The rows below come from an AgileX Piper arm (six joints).
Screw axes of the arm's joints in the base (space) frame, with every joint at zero. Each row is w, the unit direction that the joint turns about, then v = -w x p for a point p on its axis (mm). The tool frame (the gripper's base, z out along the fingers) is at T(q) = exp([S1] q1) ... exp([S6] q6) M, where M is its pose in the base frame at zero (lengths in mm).
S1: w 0 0 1 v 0 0 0
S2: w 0 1 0 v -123 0 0
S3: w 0 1 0 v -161.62 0 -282.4
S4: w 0.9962 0 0.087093 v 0 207.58 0
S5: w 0 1 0 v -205.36 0 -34.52
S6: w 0.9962 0 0.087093 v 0 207.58 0
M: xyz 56.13 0 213.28 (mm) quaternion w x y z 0.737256 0 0.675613 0
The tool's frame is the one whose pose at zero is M.
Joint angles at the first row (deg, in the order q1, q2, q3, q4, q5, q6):
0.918, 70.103, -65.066, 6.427, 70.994, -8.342
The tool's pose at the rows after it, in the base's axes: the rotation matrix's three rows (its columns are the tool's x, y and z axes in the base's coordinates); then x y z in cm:
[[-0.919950, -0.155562, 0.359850], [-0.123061, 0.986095, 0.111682], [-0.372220, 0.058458, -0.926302]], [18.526, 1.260, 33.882]
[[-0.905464, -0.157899, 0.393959], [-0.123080, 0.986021, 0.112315], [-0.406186, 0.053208, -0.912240]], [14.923, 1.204, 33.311]
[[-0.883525, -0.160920, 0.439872], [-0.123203, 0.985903, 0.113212], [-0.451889, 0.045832, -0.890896]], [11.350, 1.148, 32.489]
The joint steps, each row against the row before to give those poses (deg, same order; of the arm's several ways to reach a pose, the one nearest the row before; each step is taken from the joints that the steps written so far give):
-0.002, -7.810, 5.445, 0.000, 0.117, -0.002
0.004, -8.302, 6.037, -0.001, 0.138, 0.005
-0.001, -8.893, 5.716, 0.000, 0.258, -0.001

